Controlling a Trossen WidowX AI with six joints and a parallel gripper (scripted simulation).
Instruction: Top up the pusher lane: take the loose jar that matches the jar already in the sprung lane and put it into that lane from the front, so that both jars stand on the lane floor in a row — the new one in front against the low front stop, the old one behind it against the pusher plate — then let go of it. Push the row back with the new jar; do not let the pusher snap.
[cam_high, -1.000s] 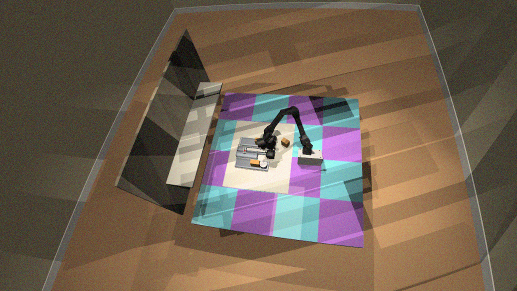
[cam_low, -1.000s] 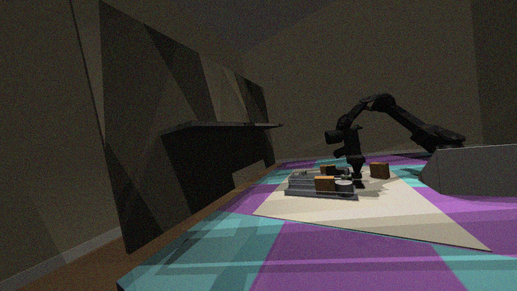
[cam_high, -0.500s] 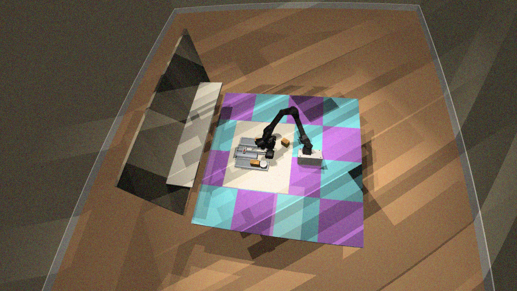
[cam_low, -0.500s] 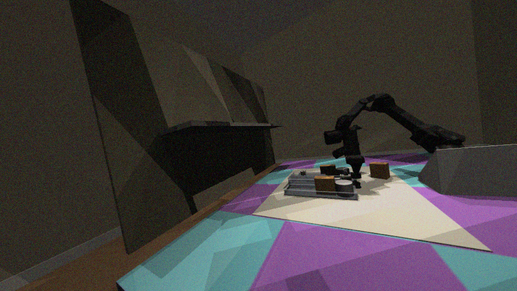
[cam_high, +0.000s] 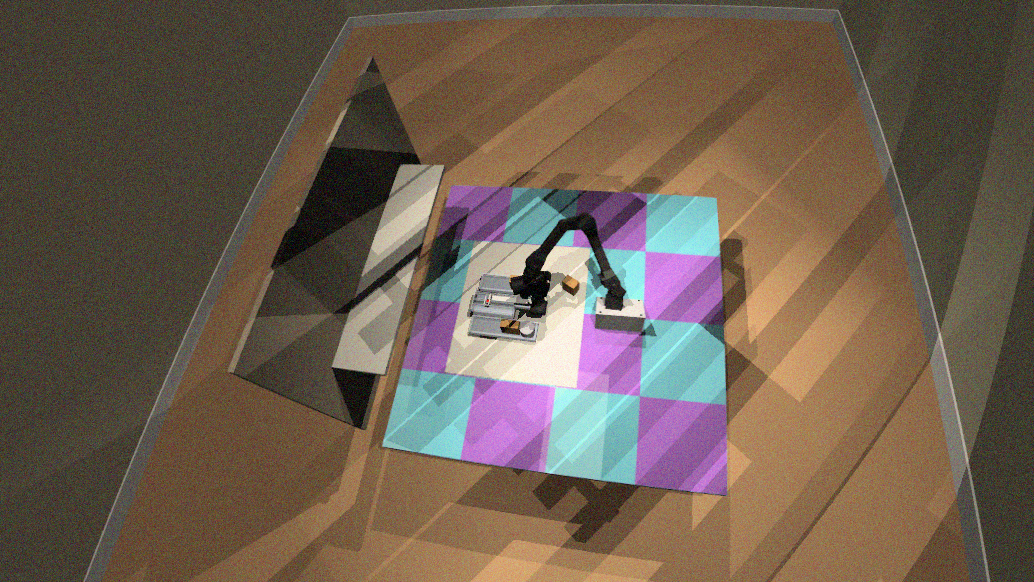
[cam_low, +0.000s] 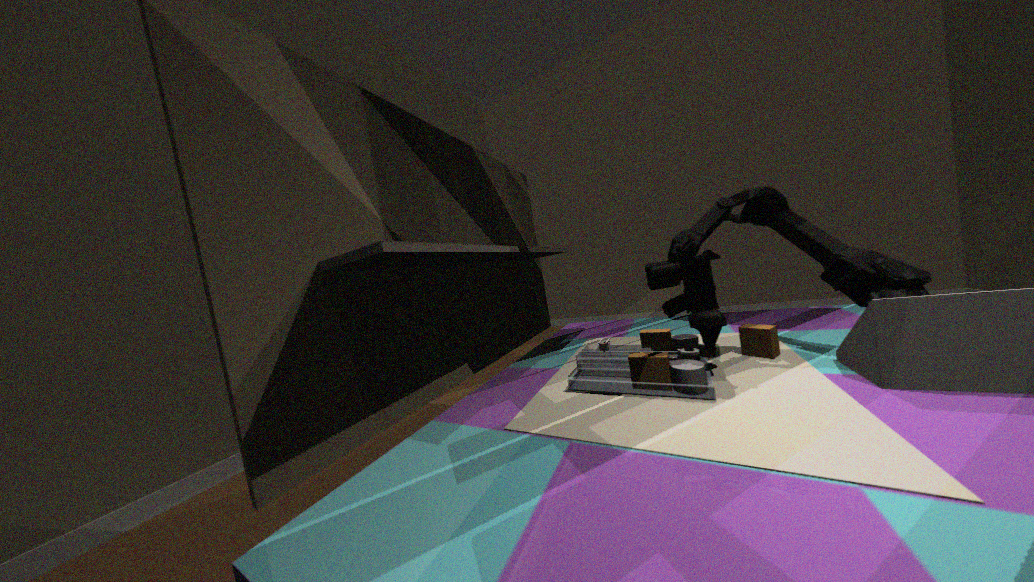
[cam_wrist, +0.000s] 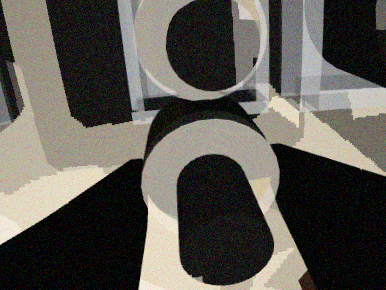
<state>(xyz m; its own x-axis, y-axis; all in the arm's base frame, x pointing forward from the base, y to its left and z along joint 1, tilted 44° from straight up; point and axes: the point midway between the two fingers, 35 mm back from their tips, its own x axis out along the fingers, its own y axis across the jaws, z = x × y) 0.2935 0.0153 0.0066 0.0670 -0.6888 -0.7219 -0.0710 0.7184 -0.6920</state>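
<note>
Right now my gripper tip is 10 cm to the left of the brown box, 10 cm past it and 1 cm above it. The rest, counted from my gripper tip: lane unit (18 cm ahead, 3 cm to the left, 3 cm below).
</note>
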